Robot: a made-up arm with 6 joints.
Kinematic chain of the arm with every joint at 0, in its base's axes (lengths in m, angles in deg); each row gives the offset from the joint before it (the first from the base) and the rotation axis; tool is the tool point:
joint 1: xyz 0 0 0.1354 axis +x
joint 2: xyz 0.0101 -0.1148 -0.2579 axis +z
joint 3: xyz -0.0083 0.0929 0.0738 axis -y
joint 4: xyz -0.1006 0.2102 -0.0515 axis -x
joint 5: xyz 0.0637 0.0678 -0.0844 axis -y
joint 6: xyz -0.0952 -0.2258 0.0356 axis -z
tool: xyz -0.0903 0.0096 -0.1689
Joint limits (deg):
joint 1: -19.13..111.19
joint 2: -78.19..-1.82
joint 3: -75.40..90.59
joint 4: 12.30..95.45
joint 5: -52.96..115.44
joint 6: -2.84..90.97
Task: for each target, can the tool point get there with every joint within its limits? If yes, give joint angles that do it. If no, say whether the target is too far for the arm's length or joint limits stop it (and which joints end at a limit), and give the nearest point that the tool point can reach.
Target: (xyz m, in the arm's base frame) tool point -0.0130 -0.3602 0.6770
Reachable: no: joint limits stop it (at a limit: joint 1, joint 4, joint 5, joint 6) | nearest point -0.0016 -0.0743 0.3906 | short by 0.405 m
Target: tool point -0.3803 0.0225 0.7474
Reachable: no: joint limits stop it (at a limit: joint 1, joint 4, joint 5, joint 6) | nearest point -0.1959 0.1122 0.4390 | short by 0.370 m
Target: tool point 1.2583 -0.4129 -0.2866
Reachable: no: too far | nearest point 0.3423 -0.2283 -0.0980 | short by 0.953 m
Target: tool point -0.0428 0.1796 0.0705
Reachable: yes | joints 27.35 -69.65 -50.31 40.80 12.48 9.09
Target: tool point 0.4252 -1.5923 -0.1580
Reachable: no: too far | nearest point 0.1786 -0.4656 -0.0434 | short by 1.159 m
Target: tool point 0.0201 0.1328 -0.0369
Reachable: yes | joints 55.44 -19.21 14.80 81.23 47.90 81.82
